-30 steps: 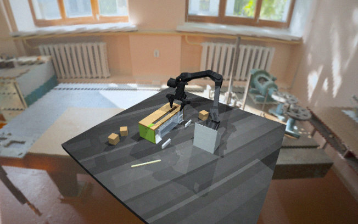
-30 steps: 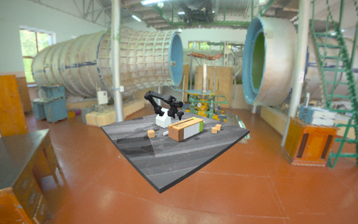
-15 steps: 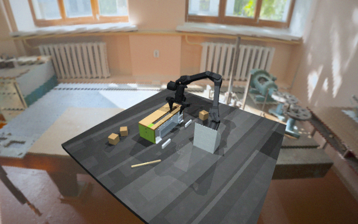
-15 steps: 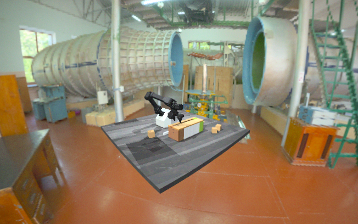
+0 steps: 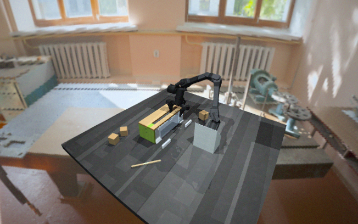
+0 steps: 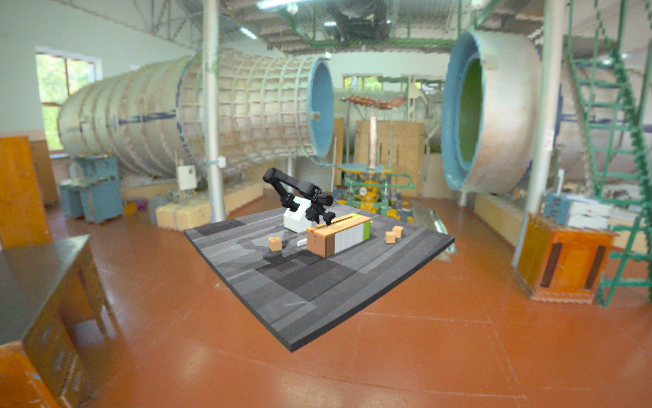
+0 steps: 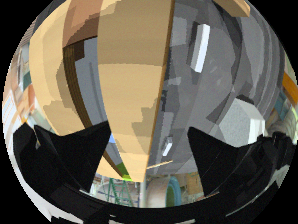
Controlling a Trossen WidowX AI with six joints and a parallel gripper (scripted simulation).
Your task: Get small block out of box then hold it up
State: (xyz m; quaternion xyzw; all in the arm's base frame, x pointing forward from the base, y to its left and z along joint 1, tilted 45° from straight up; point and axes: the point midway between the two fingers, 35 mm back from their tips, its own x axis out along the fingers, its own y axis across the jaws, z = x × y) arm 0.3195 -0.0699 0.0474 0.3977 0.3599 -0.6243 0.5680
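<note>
Right now the small blue block is 50 mm ahead of my gripper tip, 30 mm to the left of it and 20 mm below it. From my gripper tip the other things lie so: thin stick (50 mm behind, 430 mm to the left, 110 mm below); then box (40 mm ahead, 60 mm to the left, 50 mm below).
</note>
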